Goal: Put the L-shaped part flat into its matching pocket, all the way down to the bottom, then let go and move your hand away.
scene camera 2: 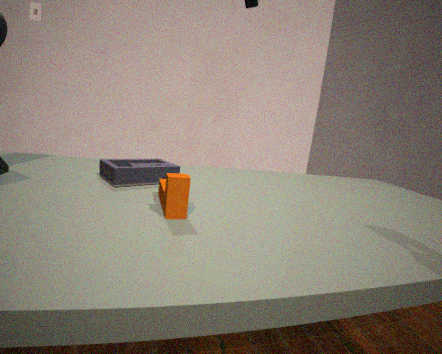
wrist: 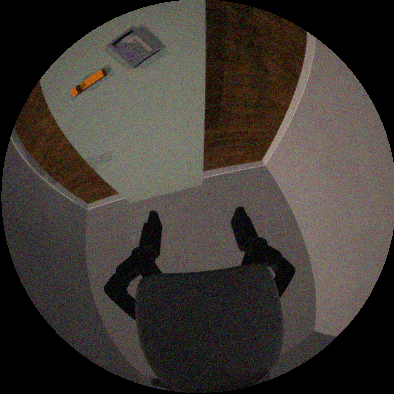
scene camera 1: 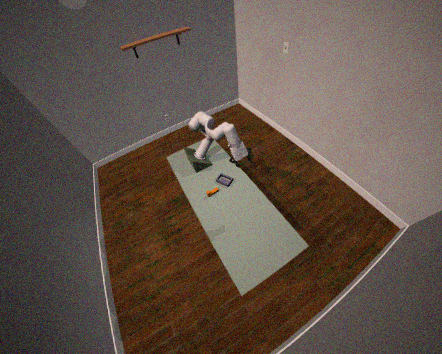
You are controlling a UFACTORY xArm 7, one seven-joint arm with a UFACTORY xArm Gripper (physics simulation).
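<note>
The orange L-shaped part rests on the pale table, not lying flat; scene camera 2 shows a tall end with a lower stretch behind it. The dark purple-grey block with the pocket sits close by, apart from the part, its recess facing up. The pocket's exact outline is too small to tell. My gripper is open and empty, its two black fingers wide apart. In scene camera 1 it is above the table's right edge near the arm's base, away from both the part and the block.
The white arm stands at the far end of the long pale table. A dark green plate lies under its base. A wooden shelf is on the grey wall. Wood floor surrounds the table.
</note>
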